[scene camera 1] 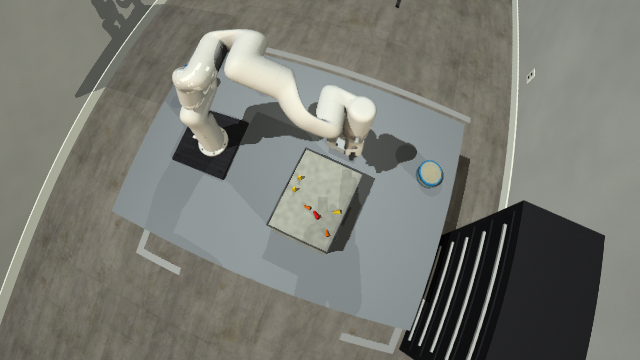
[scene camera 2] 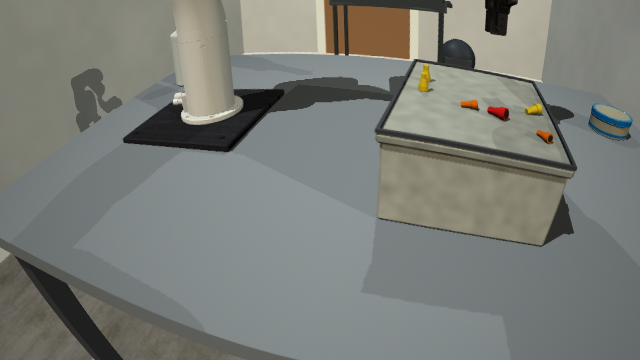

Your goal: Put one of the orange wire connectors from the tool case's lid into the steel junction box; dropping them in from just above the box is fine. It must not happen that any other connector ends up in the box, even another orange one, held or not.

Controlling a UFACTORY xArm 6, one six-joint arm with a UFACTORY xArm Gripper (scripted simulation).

Labels:
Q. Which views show the tool case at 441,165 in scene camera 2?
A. Scene camera 1 and scene camera 2: all of them.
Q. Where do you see a tool case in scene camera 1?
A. At 327,185

